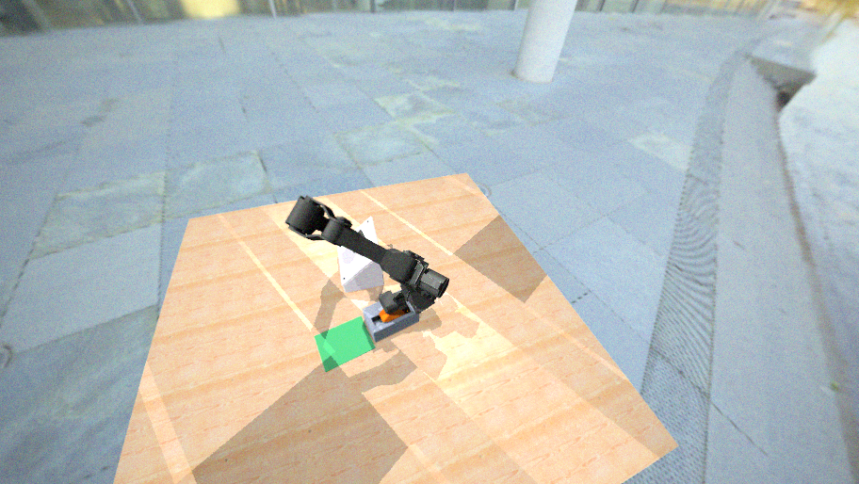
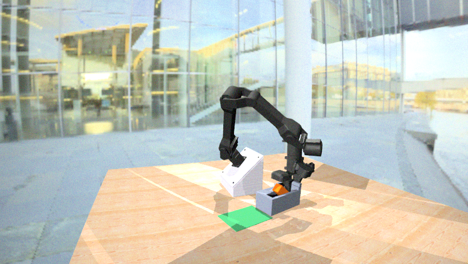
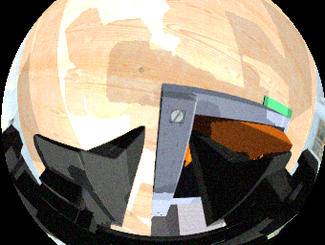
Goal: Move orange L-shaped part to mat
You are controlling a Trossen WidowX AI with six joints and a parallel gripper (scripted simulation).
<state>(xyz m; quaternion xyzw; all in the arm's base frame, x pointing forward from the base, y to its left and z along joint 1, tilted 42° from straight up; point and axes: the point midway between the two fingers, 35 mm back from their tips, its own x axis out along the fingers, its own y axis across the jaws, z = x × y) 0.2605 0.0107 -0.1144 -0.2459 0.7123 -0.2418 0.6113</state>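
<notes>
The orange L-shaped part lies 4 cm to the right of my gripper tip. Also, from my gripper tip: green mat 22 cm to the right, 6 cm below, 1 cm ahead.
</notes>
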